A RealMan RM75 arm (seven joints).
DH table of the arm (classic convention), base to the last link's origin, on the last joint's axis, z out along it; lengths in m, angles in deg. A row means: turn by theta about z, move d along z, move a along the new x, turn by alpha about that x. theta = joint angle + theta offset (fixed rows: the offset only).
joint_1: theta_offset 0  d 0.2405  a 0  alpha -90
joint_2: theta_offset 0  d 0  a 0  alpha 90
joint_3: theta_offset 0  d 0.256  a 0  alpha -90
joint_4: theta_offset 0  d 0  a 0  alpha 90
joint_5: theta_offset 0  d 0.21  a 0  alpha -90
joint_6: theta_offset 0  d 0  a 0  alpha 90
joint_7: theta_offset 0  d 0.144  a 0  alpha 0
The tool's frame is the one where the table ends.
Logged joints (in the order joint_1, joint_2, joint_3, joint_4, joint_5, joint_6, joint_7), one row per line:
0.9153, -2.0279, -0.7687, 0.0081, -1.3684, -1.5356, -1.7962
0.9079, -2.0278, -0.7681, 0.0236, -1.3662, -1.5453, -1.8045
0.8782, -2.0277, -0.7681, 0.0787, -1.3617, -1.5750, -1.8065
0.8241, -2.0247, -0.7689, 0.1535, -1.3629, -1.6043, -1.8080
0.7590, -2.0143, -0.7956, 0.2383, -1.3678, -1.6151, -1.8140
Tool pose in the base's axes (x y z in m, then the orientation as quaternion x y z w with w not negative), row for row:
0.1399, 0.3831, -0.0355, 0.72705, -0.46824, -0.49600, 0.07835
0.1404, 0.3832, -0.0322, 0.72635, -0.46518, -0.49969, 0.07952
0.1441, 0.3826, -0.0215, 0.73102, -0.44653, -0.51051, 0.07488
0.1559, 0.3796, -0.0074, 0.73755, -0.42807, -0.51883, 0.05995
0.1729, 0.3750, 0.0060, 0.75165, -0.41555, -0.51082, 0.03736
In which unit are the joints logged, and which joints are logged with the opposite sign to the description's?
The joints are logged in radians. Opposite sign: joint_2, joint_4, joint_7.
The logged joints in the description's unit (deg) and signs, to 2 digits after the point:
52.44, 116.19, -44.04, -0.46, -78.40, -87.98, 102.91
52.02, 116.18, -44.01, -1.35, -78.28, -88.54, 103.39
50.32, 116.18, -44.01, -4.51, -78.02, -90.24, 103.50
47.22, 116.01, -44.05, -8.79, -78.09, -91.92, 103.59
43.49, 115.41, -45.58, -13.65, -78.37, -92.54, 103.93

